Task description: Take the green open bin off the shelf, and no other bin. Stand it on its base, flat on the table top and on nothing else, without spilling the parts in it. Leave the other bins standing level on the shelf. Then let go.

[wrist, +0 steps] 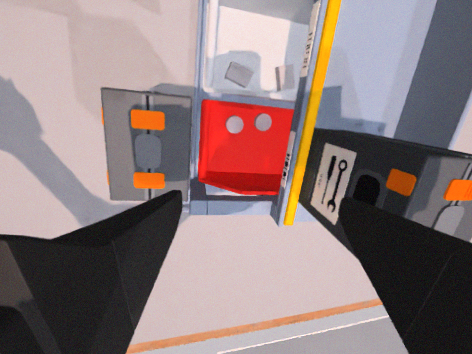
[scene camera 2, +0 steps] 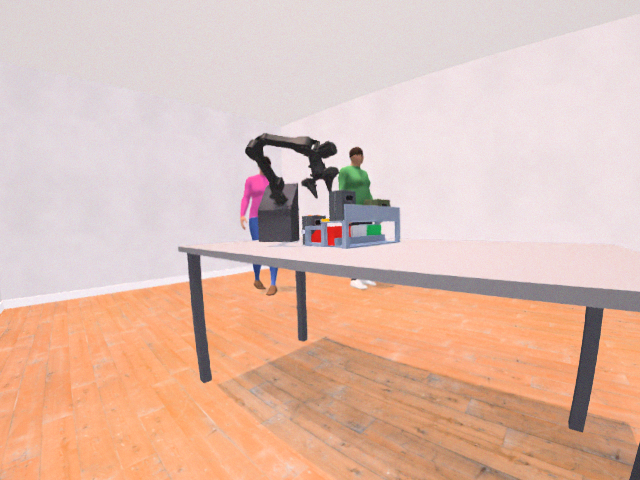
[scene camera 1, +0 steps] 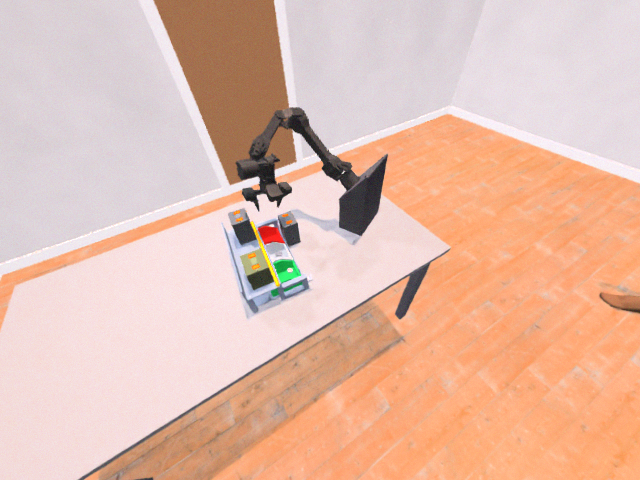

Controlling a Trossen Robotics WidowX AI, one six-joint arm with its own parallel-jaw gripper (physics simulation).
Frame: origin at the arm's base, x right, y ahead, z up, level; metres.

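Seen in the pictures: gripper, fingertip midpoint: [wrist: 261, 202] [scene camera 2: 323, 195] [scene camera 1: 268, 209]; arm's base, origin of the base link: [scene camera 2: 281, 200] [scene camera 1: 354, 184].
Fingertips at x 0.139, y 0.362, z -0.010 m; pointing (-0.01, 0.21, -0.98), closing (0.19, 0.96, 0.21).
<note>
Pixels of each thing's top centre, then the offset from my fingertips to it.
- red bin, middle of its top: [wrist: 262, 153] [scene camera 2: 330, 226] [scene camera 1: 264, 234] dx +0.016, dy +0.042, dz -0.134 m
- olive case, middle of its top: [scene camera 1: 253, 261] [scene camera 2: 377, 199] dx -0.180, dy +0.179, dz -0.016 m
- yellow strip, middle of its top: [wrist: 327, 41] [scene camera 1: 263, 249] dx -0.084, dy +0.104, dz -0.103 m
The green open bin [scene camera 1: 287, 270] [scene camera 2: 373, 229] stands in the shelf [scene camera 1: 296, 283] [scene camera 2: 372, 213] [wrist: 235, 207], at the end nearest scene camera 1. A pale part shows in it. It does not show in the wrist view. A white bin [scene camera 1: 279, 253] [wrist: 270, 30] with grey parts stands beside it, then a red bin [scene camera 1: 271, 235] [scene camera 2: 334, 235] [wrist: 245, 150] with round pale parts. My gripper [scene camera 1: 268, 207] [scene camera 2: 323, 193] [wrist: 261, 202] is open and empty, pointing down, above and beyond the red-bin end of the shelf, away from the green bin.
A dark case [scene camera 1: 241, 227] [scene camera 2: 342, 205] [wrist: 370, 185] and an olive case [scene camera 1: 256, 269] [scene camera 2: 379, 202] stand on the shelf's upper part. Another dark case [scene camera 1: 289, 228] [scene camera 2: 313, 222] [wrist: 147, 145] stands beside the red bin. A yellow strip [scene camera 1: 264, 253] [wrist: 315, 110] runs along the shelf. The dark robot base [scene camera 1: 361, 204] [scene camera 2: 278, 219] stands nearby.
</note>
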